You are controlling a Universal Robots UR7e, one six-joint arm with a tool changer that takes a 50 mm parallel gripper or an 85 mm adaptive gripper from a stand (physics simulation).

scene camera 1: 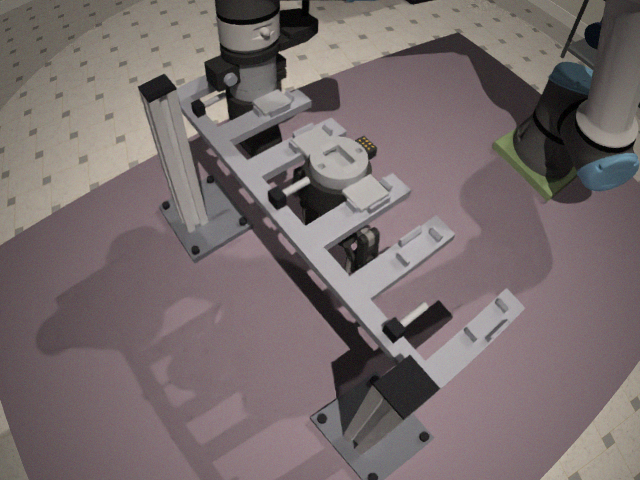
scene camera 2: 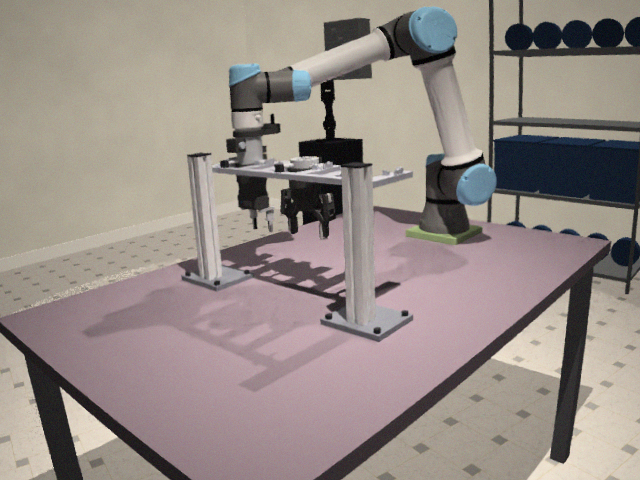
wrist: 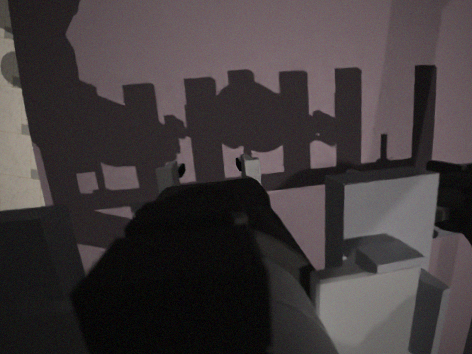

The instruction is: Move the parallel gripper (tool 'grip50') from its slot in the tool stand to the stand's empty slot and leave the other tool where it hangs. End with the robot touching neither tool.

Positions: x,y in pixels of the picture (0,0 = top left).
Labels:
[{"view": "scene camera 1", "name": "parallel gripper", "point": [239,102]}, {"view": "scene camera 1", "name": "adaptive gripper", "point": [339,168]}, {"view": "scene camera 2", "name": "parallel gripper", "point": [252,195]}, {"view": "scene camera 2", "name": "adaptive gripper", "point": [306,196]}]

